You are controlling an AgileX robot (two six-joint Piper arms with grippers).
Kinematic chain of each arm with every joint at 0, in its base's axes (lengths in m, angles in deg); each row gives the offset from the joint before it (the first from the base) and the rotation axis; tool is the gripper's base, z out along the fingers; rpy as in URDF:
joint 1: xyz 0 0 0.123 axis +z
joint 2: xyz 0 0 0 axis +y
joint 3: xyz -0.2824 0 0.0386 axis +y
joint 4: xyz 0.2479 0 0.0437 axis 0.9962 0 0.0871
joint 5: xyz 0 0 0 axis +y
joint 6: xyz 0.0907 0 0.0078 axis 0.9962 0 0.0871
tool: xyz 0 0 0 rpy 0 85 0
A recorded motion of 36 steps. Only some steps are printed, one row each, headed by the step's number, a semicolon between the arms.
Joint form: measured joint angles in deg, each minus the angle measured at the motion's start. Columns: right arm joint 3, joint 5, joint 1, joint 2, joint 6, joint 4; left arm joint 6, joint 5, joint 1, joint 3, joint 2, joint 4.
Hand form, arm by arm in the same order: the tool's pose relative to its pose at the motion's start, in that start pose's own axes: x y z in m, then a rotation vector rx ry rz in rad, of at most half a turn. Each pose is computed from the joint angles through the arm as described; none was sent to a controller.
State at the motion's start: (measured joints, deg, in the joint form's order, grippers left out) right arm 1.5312 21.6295 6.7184 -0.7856 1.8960 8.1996; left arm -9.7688 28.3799 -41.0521 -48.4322 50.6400 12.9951
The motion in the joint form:
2: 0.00 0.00 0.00 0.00 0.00 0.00; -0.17 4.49 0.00 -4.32 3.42 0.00
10: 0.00 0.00 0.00 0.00 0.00 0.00; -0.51 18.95 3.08 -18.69 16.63 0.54
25: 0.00 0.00 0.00 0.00 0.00 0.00; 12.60 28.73 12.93 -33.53 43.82 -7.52
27: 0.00 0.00 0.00 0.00 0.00 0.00; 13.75 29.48 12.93 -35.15 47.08 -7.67
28: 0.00 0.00 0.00 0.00 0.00 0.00; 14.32 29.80 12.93 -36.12 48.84 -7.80
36: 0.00 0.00 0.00 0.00 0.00 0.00; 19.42 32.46 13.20 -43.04 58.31 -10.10
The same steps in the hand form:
2: 0.0000 0.0000 0.0000 0.0000 0.0000 0.0000; -0.0116 0.0009 0.0074 -0.0138 0.0616 -0.0048
10: 0.0000 0.0000 0.0000 0.0000 0.0000 0.0000; -0.0423 0.0153 0.0459 -0.1087 0.2935 -0.0358
25: 0.0000 0.0000 0.0000 0.0000 0.0000 0.0000; -0.0170 0.0583 0.1730 -0.0916 0.7059 -0.0285
27: 0.0000 0.0000 0.0000 0.0000 0.0000 0.0000; -0.0104 0.0589 0.1890 -0.0780 0.7479 -0.0125
28: 0.0000 0.0000 0.0000 0.0000 0.0000 0.0000; -0.0071 0.0592 0.1976 -0.0704 0.7673 -0.0054
36: 0.0000 0.0000 0.0000 0.0000 0.0000 0.0000; 0.0074 0.0606 0.2422 -0.0011 0.8550 0.0377

